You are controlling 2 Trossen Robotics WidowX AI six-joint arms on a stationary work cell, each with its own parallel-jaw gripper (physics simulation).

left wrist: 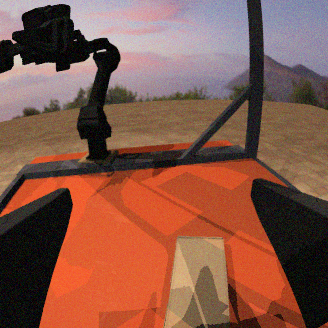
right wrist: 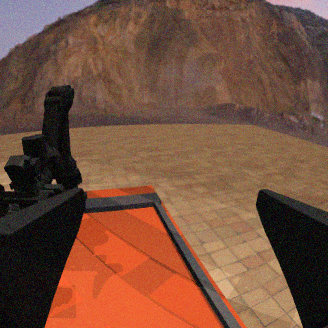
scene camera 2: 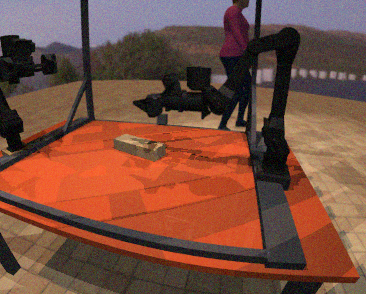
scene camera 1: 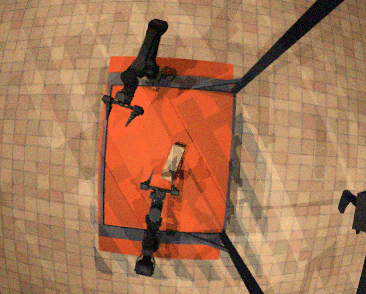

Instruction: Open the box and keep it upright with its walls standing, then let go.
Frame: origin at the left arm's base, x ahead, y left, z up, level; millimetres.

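Where they show: left gripper, between the fingertips: (left wrist: 161,193) (scene camera 2: 140,99) (scene camera 1: 162,171); right gripper, between the fingertips: (right wrist: 173,198) (scene camera 2: 40,64) (scene camera 1: 115,123); left arm's base, origin of its link: (scene camera 2: 273,169); right arm's base, origin of its link: (left wrist: 98,155) (scene camera 2: 16,147) (scene camera 1: 152,73).
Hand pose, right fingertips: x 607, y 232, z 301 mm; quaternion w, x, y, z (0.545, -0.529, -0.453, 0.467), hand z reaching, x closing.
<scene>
Each offset is from my right fingertips to the top centre of the thing. "spot": to the spot under its first point. Level surfaces: height alone.
A long, narrow cream box @(dy -270, dx -133, dz -297 mm) (scene camera 1: 175,156) (scene camera 2: 131,144) (left wrist: 200,255) lies low on the orange table. Its top looks flat and closed, with shadows across it; no raised flap shows. My left gripper (scene camera 1: 161,176) (scene camera 2: 142,106) (left wrist: 161,193) is open and empty, above the table near the box's lower end in scene camera 1. My right gripper (scene camera 1: 117,120) (right wrist: 173,198) is open and empty, raised over the upper left of the table in scene camera 1, away from the box. The box does not show in the right wrist view.
The orange table @(dz -339 mm) (scene camera 1: 130,135) (scene camera 2: 200,220) has a dark frame rail (scene camera 1: 104,165) (scene camera 2: 150,236) around it. Dark posts @(spot: dy -527, dx +328, dz +0 mm) (scene camera 2: 86,60) (left wrist: 255,75) rise at its corners. A person in a pink top (scene camera 2: 235,30) stands behind the table in scene camera 2.
</scene>
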